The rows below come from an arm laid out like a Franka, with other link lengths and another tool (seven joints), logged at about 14 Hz.
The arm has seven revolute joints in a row. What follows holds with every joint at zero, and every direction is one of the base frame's. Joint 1 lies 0.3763 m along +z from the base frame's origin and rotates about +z. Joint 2 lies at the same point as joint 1 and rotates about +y. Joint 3 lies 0.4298 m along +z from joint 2 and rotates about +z. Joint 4 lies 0.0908 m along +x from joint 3 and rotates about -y. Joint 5 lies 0.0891 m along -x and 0.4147 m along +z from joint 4 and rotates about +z. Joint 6 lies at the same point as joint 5 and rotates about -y. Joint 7 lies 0.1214 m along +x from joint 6 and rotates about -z. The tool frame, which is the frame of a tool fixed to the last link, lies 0.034 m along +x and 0.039 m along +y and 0.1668 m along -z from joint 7; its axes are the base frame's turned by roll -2.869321, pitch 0 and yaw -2.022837 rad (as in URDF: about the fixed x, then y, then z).
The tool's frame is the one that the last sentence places.
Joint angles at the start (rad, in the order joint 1, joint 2, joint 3, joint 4, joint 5, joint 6, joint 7):
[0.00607, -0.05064, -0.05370, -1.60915, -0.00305, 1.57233, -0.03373]
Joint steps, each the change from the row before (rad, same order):
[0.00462, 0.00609, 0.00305, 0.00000, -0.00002, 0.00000, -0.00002]
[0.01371, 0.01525, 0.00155, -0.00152, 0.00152, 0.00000, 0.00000]
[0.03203, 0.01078, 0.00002, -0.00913, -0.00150, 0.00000, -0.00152]
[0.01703, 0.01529, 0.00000, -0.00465, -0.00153, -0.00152, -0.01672]
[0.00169, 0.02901, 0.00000, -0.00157, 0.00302, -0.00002, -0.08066]
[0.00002, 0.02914, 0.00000, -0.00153, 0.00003, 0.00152, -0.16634]
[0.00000, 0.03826, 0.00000, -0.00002, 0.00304, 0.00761, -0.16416]
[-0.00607, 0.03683, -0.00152, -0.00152, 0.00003, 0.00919, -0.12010]
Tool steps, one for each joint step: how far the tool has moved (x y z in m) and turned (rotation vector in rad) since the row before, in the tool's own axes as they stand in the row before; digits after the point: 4 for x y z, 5 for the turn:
[-0.0054, 0.0014, 0.0037, -0.00538, 0.00066, -0.00817]
[-0.0113, 0.0030, 0.0102, -0.01558, 0.00183, -0.01636]
[-0.0195, 0.0102, 0.0098, -0.01708, 0.00105, -0.03517]
[-0.0120, 0.0051, 0.0118, -0.01845, 0.00171, -0.03554]
[-0.0067, 0.0012, 0.0197, -0.02914, -0.01313, -0.08184]
[-0.0052, 0.0041, 0.0186, -0.02801, -0.03684, -0.16239]
[-0.0049, 0.0006, 0.0235, -0.03066, -0.04314, -0.15826]
[0.0034, -0.0018, 0.0239, -0.02913, -0.03147, -0.10795]

